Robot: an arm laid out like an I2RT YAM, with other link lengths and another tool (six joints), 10 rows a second.
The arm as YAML. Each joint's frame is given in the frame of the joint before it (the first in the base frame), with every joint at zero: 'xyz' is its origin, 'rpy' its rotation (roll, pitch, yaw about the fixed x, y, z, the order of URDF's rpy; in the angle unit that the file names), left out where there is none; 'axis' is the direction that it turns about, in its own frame. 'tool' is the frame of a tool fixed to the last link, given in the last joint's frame.
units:
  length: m
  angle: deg
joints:
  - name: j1
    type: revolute
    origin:
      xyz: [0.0, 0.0, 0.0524]
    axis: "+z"
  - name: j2
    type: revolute
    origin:
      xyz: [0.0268, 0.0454, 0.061]
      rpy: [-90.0, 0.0, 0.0]
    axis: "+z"
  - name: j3
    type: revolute
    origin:
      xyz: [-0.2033, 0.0, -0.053]
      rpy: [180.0, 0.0, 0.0]
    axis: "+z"
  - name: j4
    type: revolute
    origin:
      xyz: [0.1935, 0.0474, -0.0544]
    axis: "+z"
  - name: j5
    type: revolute
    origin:
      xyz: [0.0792, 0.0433, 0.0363]
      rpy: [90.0, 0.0, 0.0]
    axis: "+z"
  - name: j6
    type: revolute
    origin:
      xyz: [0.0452, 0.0, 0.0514]
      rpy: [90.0, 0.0, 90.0]
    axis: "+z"
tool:
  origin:
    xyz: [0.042, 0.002, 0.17]
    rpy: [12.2, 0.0, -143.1]
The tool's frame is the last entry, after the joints.
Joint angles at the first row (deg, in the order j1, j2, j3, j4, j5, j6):
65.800, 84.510, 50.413, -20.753, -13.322, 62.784
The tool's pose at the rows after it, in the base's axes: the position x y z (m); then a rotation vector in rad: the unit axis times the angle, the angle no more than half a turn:
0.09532 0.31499 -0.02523 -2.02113 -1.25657 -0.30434
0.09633 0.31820 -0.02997 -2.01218 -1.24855 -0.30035
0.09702 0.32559 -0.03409 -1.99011 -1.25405 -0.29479
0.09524 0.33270 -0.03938 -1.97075 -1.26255 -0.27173
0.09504 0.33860 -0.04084 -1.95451 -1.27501 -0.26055
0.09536 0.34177 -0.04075 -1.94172 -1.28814 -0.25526
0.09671 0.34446 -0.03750 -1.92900 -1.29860 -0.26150
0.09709 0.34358 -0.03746 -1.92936 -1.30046 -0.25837
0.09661 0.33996 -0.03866 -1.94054 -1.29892 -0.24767
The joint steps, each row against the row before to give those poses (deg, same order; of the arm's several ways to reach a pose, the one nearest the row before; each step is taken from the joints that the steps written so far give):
-0.721, 0.698, -1.575, 2.667, -0.852, -0.022
-0.458, 1.335, -0.589, 2.185, -0.831, -0.021
-0.240, 2.273, 0.329, 2.360, -1.157, -0.524
-0.068, 2.885, 1.093, 1.507, -1.466, -0.505
-0.020, 1.900, 1.397, 0.394, -0.895, -0.676
-0.109, 0.920, 0.940, -0.106, -0.612, -0.787
-0.111, -0.002, 0.722, -0.375, -0.285, -0.657
-0.197, -0.021, 0.110, -0.349, -0.175, -0.262
-0.173, -0.154, -0.002, -0.896, 0.022, -0.043

